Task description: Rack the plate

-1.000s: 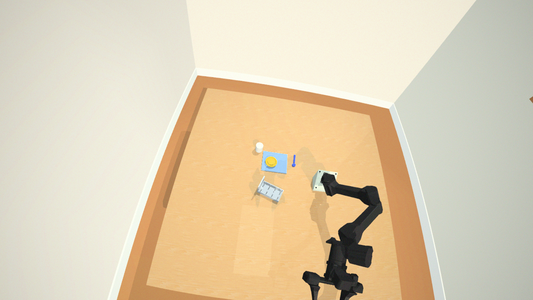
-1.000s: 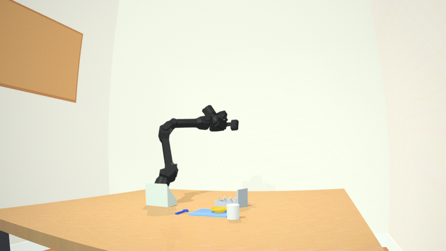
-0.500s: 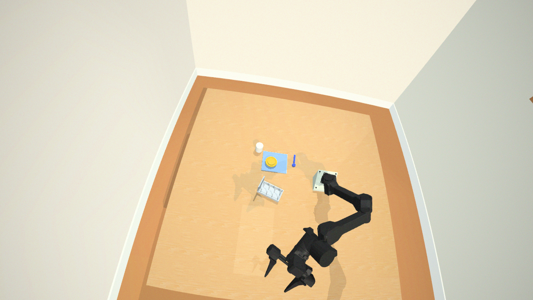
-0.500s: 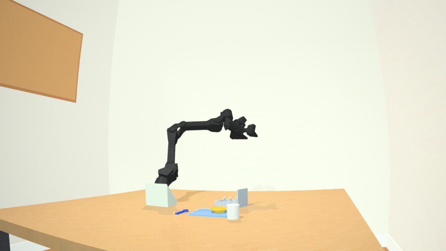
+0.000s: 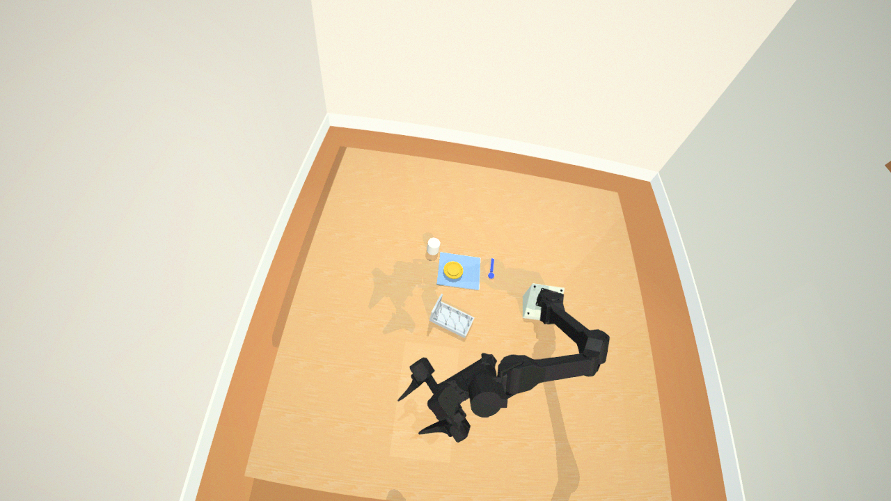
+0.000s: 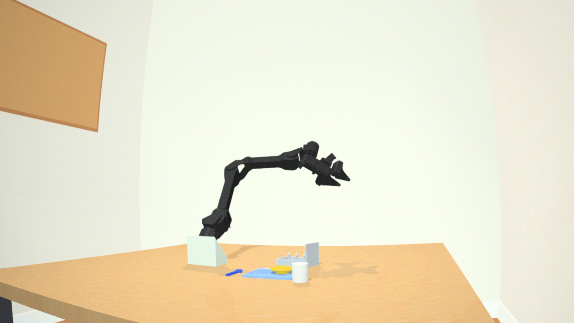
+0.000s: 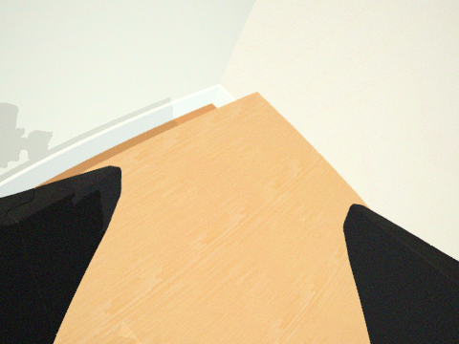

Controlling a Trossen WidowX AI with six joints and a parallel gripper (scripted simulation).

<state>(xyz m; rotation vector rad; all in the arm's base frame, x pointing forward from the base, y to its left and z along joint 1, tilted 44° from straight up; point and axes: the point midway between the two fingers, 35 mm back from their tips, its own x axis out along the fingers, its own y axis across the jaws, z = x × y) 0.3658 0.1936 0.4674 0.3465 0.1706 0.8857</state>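
My gripper tip is now 40 mm past the yellow plate, 540 mm to the left of it and 280 mm above it. Also, from my gripper tip: grey dish rack 70 mm behind, 360 mm to the right, 270 mm below; blue utensil 180 mm behind, 580 mm to the right, 290 mm below; white cup 50 mm ahead, 610 mm to the right, 270 mm below.
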